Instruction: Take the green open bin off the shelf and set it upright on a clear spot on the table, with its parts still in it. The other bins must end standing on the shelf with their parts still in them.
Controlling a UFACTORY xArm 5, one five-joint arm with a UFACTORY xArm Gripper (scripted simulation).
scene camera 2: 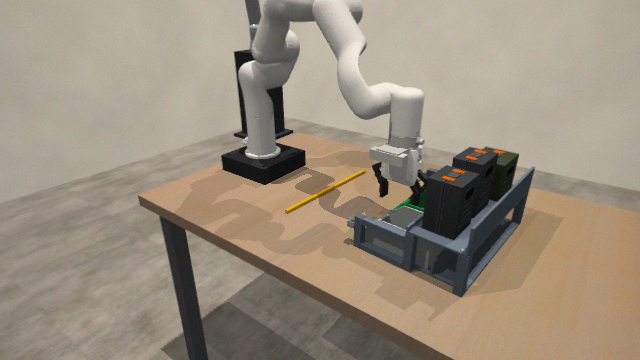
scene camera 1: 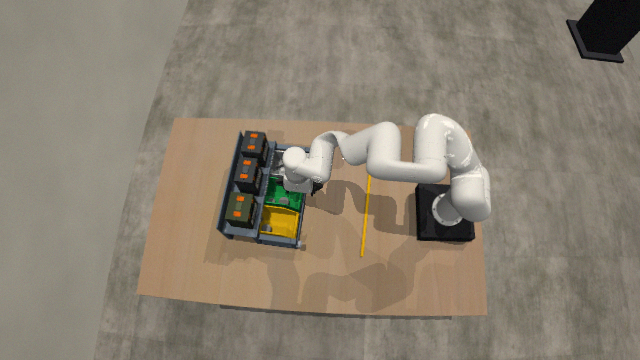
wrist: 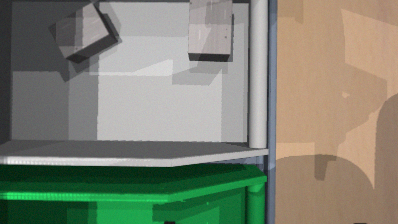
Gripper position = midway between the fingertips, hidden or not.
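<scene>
The gripper (scene camera 2: 398,201) is visible. A blue-grey shelf (scene camera 2: 443,267) is visible too; scene camera 1 also shows the blue-grey shelf (scene camera 1: 223,226). The wrist view shows a grey bin (wrist: 141,102) and a green open bin (wrist: 36,187). A yellow bin (scene camera 1: 282,220) is visible, but the yellow bin is out of frame in the wrist view. An olive case (scene camera 1: 241,210) is visible, and scene camera 2 shows the olive case (scene camera 2: 506,164) as well; the olive case is out of frame in the wrist view.
</scene>
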